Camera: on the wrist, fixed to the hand. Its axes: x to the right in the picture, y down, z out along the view.
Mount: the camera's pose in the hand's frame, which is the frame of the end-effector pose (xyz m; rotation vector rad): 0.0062 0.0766 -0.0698 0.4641 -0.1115 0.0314
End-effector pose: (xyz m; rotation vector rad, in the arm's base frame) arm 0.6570 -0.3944 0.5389 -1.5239 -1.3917 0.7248
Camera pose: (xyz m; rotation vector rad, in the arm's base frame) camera 0.7527 -0.4002 0.4991 -1.1544 -1.1756 1.0810
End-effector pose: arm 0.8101 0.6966 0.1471 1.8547 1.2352 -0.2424
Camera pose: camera 0.8563 0.7428 0.2278 2.2148 1.1369 -0.6515
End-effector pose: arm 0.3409 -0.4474 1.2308 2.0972 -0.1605 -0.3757
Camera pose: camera 0.3724 -0.4330 1.3287 2.5262 -0.3757 -0.4708
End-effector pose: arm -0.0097 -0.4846 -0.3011 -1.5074 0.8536 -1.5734
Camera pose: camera -0.0727 -0.5293 -0.3704 -1.2237 0.4075 -1.5187
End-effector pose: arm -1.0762 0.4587 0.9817 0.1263 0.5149 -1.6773
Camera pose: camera -1.0181 0.4746 0.8972 0.3737 0.0325 -1.7371
